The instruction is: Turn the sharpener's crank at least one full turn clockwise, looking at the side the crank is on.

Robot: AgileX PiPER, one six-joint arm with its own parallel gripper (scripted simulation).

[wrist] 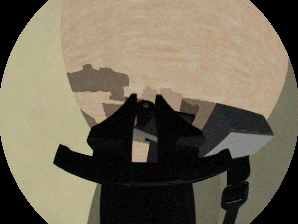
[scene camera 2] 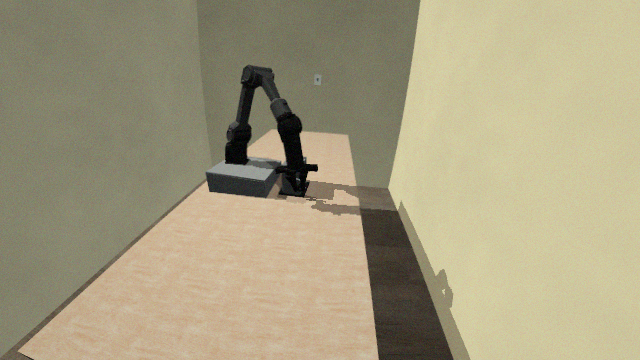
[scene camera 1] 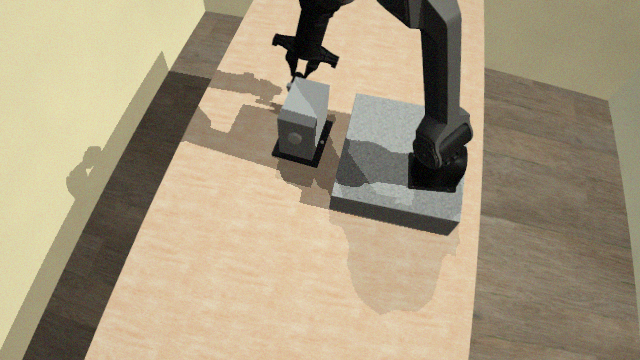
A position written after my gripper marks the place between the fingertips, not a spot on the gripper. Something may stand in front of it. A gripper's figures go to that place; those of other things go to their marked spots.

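Labels:
You'd find my gripper (wrist: 146, 101) 120 mm from the lens, and there's a sharpener (wrist: 152, 156) that's 140 mm from the lens.

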